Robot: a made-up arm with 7 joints.
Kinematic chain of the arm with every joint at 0, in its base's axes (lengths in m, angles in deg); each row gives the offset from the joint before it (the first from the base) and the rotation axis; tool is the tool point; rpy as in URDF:
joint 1: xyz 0 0 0.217 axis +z
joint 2: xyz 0 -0.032 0.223 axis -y
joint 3: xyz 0 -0.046 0.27 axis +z
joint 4: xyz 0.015 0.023 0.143 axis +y
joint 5: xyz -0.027 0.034 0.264 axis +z
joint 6: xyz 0 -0.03 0.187 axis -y
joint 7: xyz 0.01 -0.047 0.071 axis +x
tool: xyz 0 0 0 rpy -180 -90 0
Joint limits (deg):
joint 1: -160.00..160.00
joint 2: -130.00..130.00
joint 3: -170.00..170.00
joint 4: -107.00..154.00
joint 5: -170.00..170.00
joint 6: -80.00..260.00
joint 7: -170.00..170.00
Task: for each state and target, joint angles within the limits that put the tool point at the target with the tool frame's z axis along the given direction. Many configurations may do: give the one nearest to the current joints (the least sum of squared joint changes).
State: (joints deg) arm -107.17 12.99 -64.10 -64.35 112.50 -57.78 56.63
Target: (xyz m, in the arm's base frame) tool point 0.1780 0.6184 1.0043 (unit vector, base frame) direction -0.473 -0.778 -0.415
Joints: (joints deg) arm -104.74 63.29 -112.80 -20.68 136.13 -80.00 56.63
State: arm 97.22 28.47 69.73 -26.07 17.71 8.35 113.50
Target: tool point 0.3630 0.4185 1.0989 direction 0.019 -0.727 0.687
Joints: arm 110.10 -14.53 106.10 -60.86 48.72 -9.10 113.50
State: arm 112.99 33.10 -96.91 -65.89 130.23 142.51 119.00
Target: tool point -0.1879 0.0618 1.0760 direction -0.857 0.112 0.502
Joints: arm 87.36 22.07 -129.76 -78.91 127.42 116.50 119.00
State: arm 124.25 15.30 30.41 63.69 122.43 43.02 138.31
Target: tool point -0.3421 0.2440 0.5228 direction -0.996 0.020 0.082
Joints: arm 116.61 -7.34 27.58 117.10 130.69 40.88 138.31
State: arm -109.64 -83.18 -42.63 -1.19 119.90 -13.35 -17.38
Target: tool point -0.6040 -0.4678 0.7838 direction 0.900 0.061 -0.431
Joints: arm -156.72 -78.14 -26.89 -35.13 140.57 -53.36 -17.38
